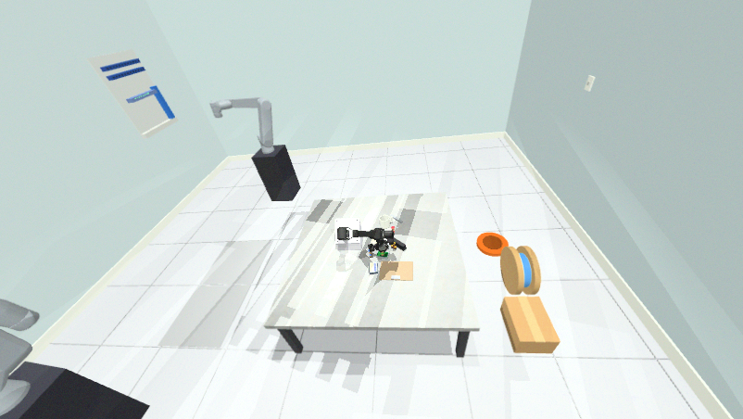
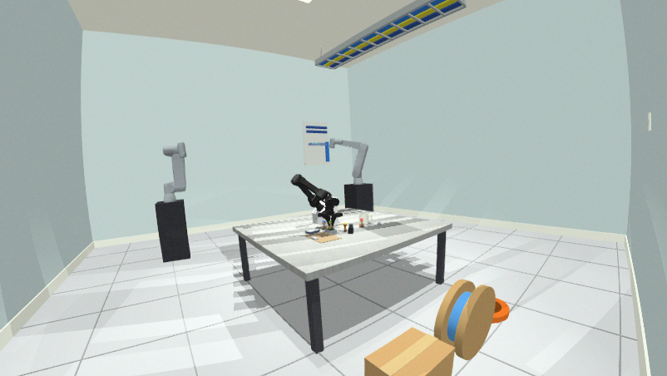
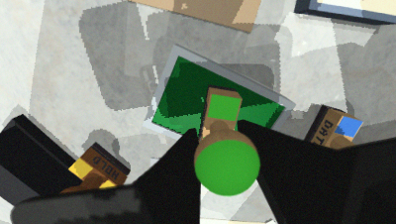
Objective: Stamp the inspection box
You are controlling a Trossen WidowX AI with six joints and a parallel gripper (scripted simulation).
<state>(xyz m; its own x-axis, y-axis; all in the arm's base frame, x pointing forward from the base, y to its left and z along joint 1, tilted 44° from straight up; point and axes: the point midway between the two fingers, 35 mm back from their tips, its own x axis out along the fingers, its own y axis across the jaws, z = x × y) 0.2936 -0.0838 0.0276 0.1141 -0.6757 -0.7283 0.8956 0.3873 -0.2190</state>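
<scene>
Right now my gripper tip is right at the green-knobbed stamp. From my gripper tip the other things lie so: black block: 110 mm ahead, 100 mm to the left, 20 mm below; yellow-knobbed stamp: 80 mm ahead, 70 mm to the left, 20 mm below; green ink pad: 30 mm below.
</scene>
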